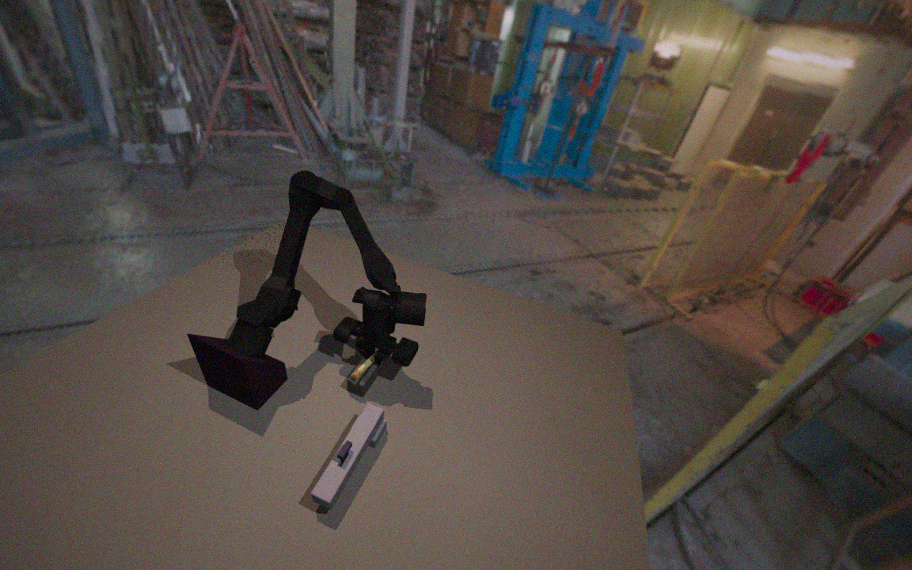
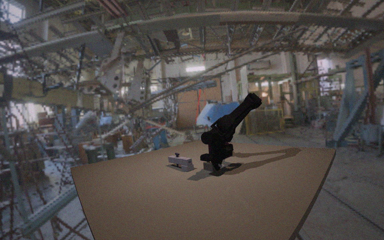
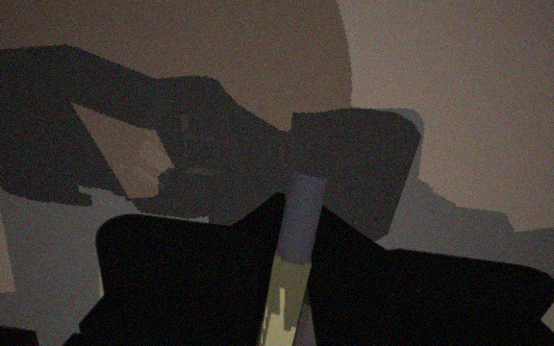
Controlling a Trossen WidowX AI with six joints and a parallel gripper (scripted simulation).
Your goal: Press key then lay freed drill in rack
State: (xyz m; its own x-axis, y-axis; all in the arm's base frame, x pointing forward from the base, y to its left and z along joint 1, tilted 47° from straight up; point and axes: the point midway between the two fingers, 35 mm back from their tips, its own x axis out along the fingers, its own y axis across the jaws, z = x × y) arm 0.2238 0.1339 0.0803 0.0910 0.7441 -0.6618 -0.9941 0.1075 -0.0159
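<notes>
The drill lies 4 cm to the right of my gripper tip and 4 cm above it. The rest, counted from my gripper tip: dark key 6 cm ahead, 25 cm to the right, 5 cm above; then light-grey holder block 6 cm ahead, 22 cm to the right, 3 cm above; then rack 1 cm behind, 5 cm to the right, 1 cm above.
</notes>
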